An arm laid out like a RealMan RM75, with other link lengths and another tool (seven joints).
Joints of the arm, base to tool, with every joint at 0 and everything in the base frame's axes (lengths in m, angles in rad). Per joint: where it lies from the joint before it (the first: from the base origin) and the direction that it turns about. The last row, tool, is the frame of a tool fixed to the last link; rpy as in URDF.
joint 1: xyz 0.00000 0.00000 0.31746 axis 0 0 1
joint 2: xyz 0.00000 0.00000 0.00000 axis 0 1 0
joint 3: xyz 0.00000 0.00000 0.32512 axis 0 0 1
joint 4: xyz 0.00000 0.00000 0.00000 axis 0 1 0
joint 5: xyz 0.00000 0.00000 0.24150 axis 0 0 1
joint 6: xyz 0.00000 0.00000 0.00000 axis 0 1 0
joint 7: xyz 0.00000 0.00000 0.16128 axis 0 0 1
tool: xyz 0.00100 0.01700 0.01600 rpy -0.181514 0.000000 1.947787
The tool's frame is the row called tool.
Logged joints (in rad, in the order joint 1, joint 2, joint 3, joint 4, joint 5, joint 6, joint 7), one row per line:
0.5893 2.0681 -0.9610 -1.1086 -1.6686 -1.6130 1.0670
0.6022 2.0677 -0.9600 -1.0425 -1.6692 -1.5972 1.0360
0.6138 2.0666 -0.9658 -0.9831 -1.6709 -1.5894 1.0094
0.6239 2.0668 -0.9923 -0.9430 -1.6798 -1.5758 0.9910
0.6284 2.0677 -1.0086 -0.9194 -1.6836 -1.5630 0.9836
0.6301 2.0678 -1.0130 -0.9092 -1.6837 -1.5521 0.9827
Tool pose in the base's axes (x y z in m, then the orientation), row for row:
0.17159 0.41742 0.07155 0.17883 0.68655 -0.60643 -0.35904
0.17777 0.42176 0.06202 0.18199 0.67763 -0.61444 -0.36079
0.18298 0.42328 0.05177 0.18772 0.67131 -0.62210 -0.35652
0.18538 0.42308 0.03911 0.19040 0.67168 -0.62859 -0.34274
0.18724 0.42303 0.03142 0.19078 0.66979 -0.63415 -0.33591
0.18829 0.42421 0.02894 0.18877 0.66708 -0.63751 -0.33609
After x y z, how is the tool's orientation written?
As a quaternion, w x y z.
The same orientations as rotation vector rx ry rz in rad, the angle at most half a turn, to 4 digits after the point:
1.9413 -1.7147 -1.0152
1.9127 -1.7344 -1.0184
1.8890 -1.7505 -1.0032
1.8873 -1.7662 -0.9630
1.8816 -1.7815 -0.9437
1.8760 -1.7929 -0.9452

